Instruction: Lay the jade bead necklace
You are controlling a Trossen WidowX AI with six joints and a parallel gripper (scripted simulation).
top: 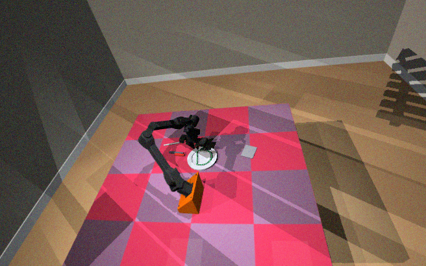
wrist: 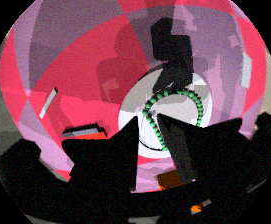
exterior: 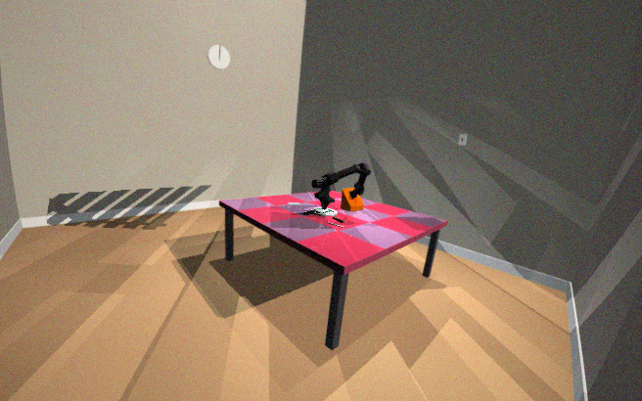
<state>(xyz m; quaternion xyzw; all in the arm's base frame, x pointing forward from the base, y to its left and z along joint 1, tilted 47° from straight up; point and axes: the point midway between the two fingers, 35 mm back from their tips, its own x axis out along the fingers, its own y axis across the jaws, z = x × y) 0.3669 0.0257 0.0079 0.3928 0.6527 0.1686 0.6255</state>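
My gripper tip is now 5 cm past the round white bead board, 4 cm to the left of it and 3 cm above it. From my gripper tip the other things lie so: red-handled tool: 14 cm to the left, 3 cm below; flat grey pad: 2 cm behind, 35 cm to the right, 4 cm below; thin white rod: 10 cm ahead, 21 cm to the left, 4 cm below.
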